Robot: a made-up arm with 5 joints.
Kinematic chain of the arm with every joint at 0, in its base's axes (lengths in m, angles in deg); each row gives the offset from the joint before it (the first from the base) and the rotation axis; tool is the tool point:
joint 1: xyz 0 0 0.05 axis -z
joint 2: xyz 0.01 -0.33 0 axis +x
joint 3: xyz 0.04 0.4 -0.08 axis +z
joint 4: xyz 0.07 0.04 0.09 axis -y
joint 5: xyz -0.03 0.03 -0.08 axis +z
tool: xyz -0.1 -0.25 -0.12
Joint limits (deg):
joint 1: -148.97..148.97
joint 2: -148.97..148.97
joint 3: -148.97..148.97
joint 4: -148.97..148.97
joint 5: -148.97..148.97
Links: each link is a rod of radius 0.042 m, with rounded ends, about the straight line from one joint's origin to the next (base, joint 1, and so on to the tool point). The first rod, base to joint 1, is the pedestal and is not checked.
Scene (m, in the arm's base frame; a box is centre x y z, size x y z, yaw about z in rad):
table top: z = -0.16
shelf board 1: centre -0.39 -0.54 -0 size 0.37 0.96 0.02 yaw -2.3
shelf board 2: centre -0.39 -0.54 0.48 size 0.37 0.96 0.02 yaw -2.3
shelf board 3: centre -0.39 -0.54 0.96 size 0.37 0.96 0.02 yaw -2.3
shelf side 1: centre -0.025 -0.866 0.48 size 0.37 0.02 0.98 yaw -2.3
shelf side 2: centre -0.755 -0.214 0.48 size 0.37 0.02 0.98 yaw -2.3
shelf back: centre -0.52 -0.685 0.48 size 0.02 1 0.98 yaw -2.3
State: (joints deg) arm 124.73 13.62 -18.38 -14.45 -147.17
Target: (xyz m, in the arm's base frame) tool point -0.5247 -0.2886 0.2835
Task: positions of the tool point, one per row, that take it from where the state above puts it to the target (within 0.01 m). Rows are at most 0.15 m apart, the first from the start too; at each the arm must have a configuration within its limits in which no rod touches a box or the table.
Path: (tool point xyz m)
1: 0.2055 -0.3842 0.1144
2: 0.1044 -0.4177 0.1523
3: -0.0014 -0.4214 0.1748
4: -0.0701 -0.3999 0.2662
5: -0.1557 -0.3708 0.3323
6: -0.2519 -0.3400 0.3673
7: -0.3509 -0.3135 0.3691
8: -0.4443 -0.2955 0.3396
9: -0.5247 -0.2886 0.2835

